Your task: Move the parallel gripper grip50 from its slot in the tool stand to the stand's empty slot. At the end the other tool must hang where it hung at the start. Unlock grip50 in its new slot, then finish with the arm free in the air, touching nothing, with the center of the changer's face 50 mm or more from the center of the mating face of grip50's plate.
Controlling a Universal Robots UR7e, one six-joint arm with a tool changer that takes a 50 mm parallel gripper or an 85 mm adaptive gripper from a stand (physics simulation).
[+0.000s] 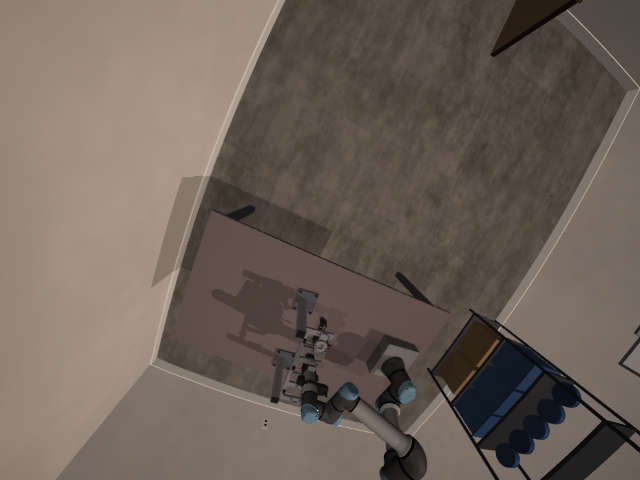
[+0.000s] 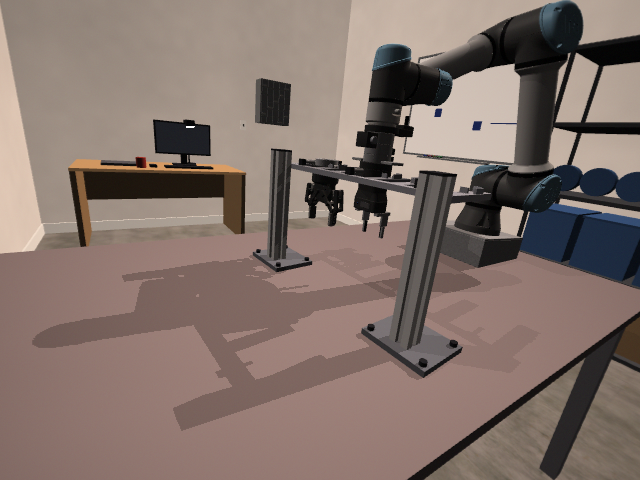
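Pixels of known places: arm's base at its link origin: [image 1: 392,365] [image 2: 476,230].
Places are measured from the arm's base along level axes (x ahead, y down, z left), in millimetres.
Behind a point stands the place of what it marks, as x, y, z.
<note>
The tool stand has two grey posts [image 1: 301,319] {719, -125, -165} [image 2: 423,258] {674, -93, 322} and a raised rail [image 2: 351,178] {662, -187, 95}. The parallel gripper grip50 [image 2: 373,232] {548, -56, 83} is below the arm's tool changer [image 1: 309,377] {581, -267, 31} [image 2: 378,147] {591, -254, 84}, upright at the middle of the rail. Its two fingers point down and stand apart, open, with nothing seen between them. Its plate is partly hidden by the rail and slot parts, so I cannot tell whether it is fully seated or locked. The other tool, the adaptive gripper [image 1: 321,346] [image 2: 324,192], hangs at the slot near the far post. No tool shows at the near-post end.
The arm's base stands on a grey block [image 1: 408,353] {-49, 4, -122} [image 2: 478,248] {117, 27, 92} on the table [image 1: 232,248] {1198, 89, -272} [image 2: 103,387] {1116, 90, 195}. The arm reaches over to the stand from there. A shelf rack with blue bins [image 1: 496,382] [image 2: 602,240] is beyond the base. A desk [image 2: 155,167] with a monitor stands farther back.
</note>
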